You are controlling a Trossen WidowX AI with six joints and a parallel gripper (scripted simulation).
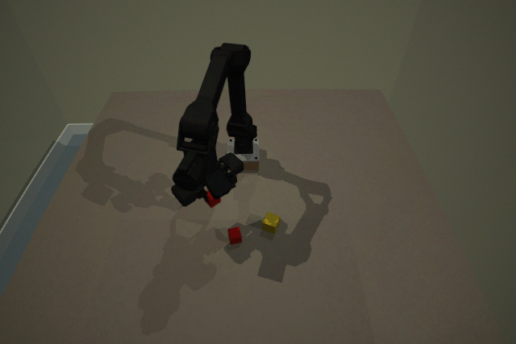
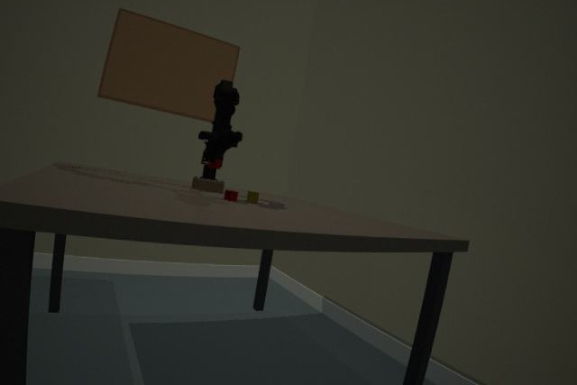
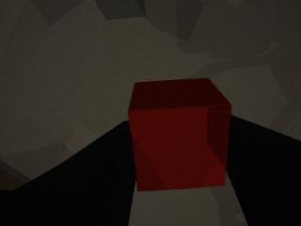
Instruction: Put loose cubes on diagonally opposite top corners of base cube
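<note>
The yellow base cube lies 2 cm ahead of my gripper tip, 16 cm to the left of it and 10 cm below it.
</note>
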